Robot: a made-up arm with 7 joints. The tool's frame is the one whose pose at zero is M.
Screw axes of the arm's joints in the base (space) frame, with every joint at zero. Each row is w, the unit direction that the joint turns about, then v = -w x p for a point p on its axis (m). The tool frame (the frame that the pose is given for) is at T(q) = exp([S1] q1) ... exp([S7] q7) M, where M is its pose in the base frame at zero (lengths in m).
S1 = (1, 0, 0, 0.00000, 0.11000, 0.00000)
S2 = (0, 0, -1, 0.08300, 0.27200, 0.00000)
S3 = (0, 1, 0, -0.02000, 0.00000, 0.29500)
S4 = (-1, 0, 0, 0.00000, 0.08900, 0.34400)
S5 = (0, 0, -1, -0.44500, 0.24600, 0.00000)
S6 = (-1, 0, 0, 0.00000, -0.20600, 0.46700)
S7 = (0, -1, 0, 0.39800, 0.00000, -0.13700)
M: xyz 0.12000 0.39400 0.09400 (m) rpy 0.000 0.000 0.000 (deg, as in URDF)
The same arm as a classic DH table. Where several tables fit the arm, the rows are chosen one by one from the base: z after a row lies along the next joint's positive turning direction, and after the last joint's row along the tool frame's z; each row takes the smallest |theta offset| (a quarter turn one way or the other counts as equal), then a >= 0, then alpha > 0; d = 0 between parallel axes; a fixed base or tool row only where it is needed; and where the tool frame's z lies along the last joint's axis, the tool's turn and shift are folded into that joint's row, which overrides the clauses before.
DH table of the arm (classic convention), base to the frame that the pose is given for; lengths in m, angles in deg. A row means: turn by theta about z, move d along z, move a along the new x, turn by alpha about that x. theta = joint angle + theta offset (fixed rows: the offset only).
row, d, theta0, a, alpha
base (fixed), 0.11, 90, 0, 90
joint 1, 0.272, 0, -0.083, 90
joint 2, 0.09, 90, 0.023, 90
joint 3, 0.427, 90, 0.109, -90
joint 4, 0.049, -90, 0.101, -90
joint 5, -0.295, 0, 0.022, 90
joint 6, 0.109, -90, 0.192, 90
joint 7, 0.073, 90, 0.017, 90
tool (fixed), -0.304, 180, 0, 0

